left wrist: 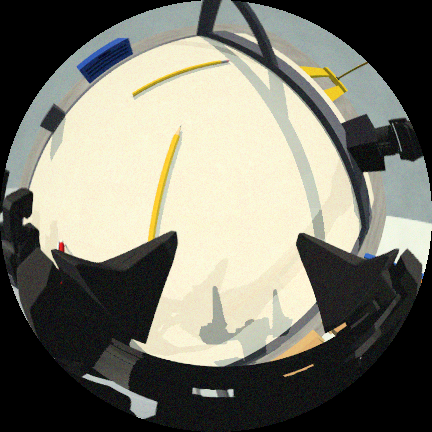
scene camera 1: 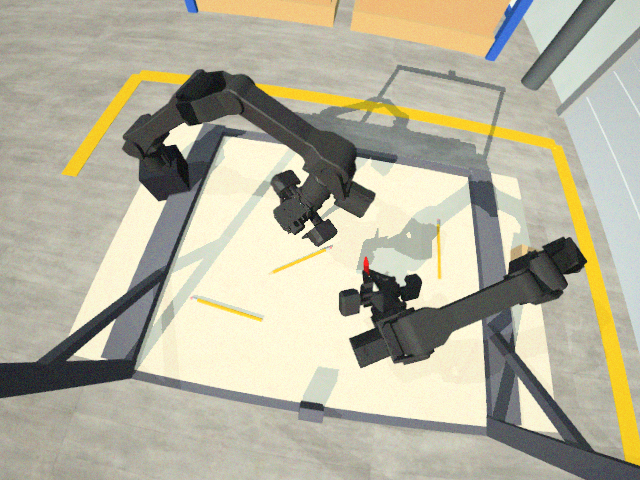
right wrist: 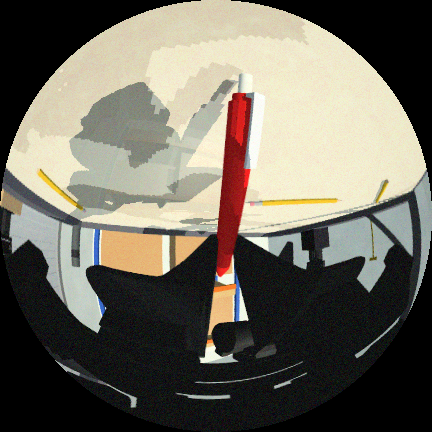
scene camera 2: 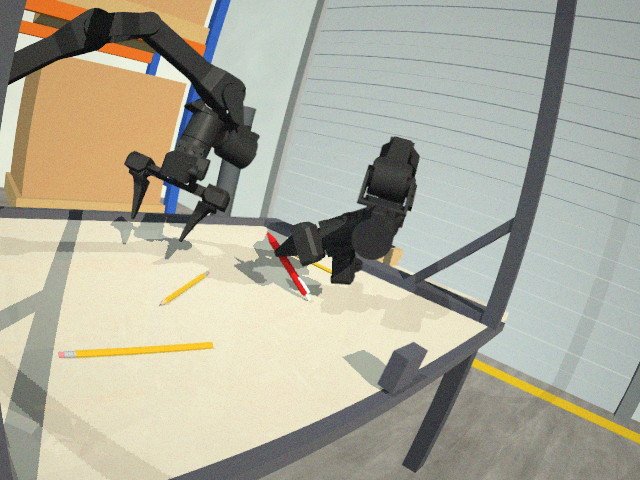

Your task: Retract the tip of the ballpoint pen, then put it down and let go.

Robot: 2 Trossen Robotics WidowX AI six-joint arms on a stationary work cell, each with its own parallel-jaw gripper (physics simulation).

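Places are measured from the left arm's base along level axes (x left, y back, z up), in millimetres.
Where they show: left gripper, between the fingertips: (left wrist: 240,238) (right wrist: 286,246) (scene camera 2: 155,230); right gripper, between the fingertips: (scene camera 1: 365,270) (right wrist: 224,240) (scene camera 2: 276,253); left arm's base, origin of its link: (left wrist: 377,141) (scene camera 1: 157,161).
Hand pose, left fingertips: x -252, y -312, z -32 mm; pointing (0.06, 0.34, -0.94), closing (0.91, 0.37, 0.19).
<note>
Things, the pixels of their top centre, and the offset from my left fingertips.
- yellow pencil, centre of its top: (left wrist: 157,196) (scene camera 2: 186,284) (right wrist: 304,203) (scene camera 1: 299,260) dx -78, dy +1, dz -65 mm
- third pencil, centre of its top: (right wrist: 65,198) (scene camera 1: 439,247) dx -141, dy -395, dz -67 mm
- dark block, centre of its top: (scene camera 2: 410,349) (scene camera 1: 311,414) dx -422, dy +63, dz -17 mm
A red ballpoint pen (scene camera 1: 366,264) (scene camera 2: 295,277) (left wrist: 61,246) (right wrist: 235,175) is held aslant by my right gripper (scene camera 1: 368,273) (scene camera 2: 278,253) (right wrist: 224,240), which is shut on it near the red tip end. In scene camera 2 the tip end points up and the white button end points down towards the table. In the right wrist view the white button sticks out past the body, beside the white clip. The ink point cannot be made out. My left gripper (scene camera 1: 288,210) (scene camera 2: 157,228) (left wrist: 240,238) is open and empty above the table, apart from the pen.
One yellow pencil (scene camera 1: 301,259) (scene camera 2: 185,288) (left wrist: 162,185) lies between the arms. Another pencil (scene camera 1: 227,308) (scene camera 2: 136,349) (left wrist: 177,74) lies farther left in scene camera 1, and a third pencil (scene camera 1: 438,250) (right wrist: 61,190) at the right. A dark block (scene camera 1: 311,412) (scene camera 2: 403,367) stands on the table's edge.
</note>
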